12 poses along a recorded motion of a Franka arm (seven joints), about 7.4 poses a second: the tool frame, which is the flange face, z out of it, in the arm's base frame.
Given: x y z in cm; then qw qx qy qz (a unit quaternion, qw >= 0).
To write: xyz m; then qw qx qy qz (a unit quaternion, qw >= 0). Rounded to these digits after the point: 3 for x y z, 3 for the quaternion.
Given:
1: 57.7 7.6 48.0 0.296 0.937 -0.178 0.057
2: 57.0 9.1 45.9 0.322 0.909 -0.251 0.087
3: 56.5 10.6 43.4 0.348 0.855 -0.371 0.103
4: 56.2 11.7 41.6 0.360 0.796 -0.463 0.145
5: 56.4 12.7 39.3 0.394 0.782 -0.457 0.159
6: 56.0 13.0 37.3 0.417 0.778 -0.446 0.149
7: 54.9 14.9 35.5 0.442 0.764 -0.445 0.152
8: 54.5 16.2 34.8 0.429 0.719 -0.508 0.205
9: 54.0 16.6 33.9 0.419 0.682 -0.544 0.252
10: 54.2 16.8 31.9 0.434 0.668 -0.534 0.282
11: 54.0 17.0 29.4 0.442 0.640 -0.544 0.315
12: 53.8 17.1 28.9 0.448 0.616 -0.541 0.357
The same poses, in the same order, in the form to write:
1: 0.577 0.076 0.480 0.296 0.937 -0.178 0.057
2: 0.570 0.091 0.459 0.322 0.909 -0.251 0.087
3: 0.565 0.106 0.434 0.348 0.855 -0.371 0.103
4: 0.562 0.117 0.416 0.360 0.796 -0.463 0.145
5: 0.564 0.127 0.393 0.394 0.782 -0.457 0.159
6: 0.560 0.130 0.373 0.417 0.778 -0.446 0.149
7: 0.549 0.149 0.355 0.442 0.764 -0.445 0.152
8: 0.545 0.162 0.348 0.429 0.719 -0.508 0.205
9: 0.540 0.166 0.339 0.419 0.682 -0.544 0.252
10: 0.542 0.168 0.319 0.434 0.668 -0.534 0.282
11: 0.540 0.170 0.294 0.442 0.640 -0.544 0.315
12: 0.538 0.171 0.289 0.448 0.616 -0.541 0.357
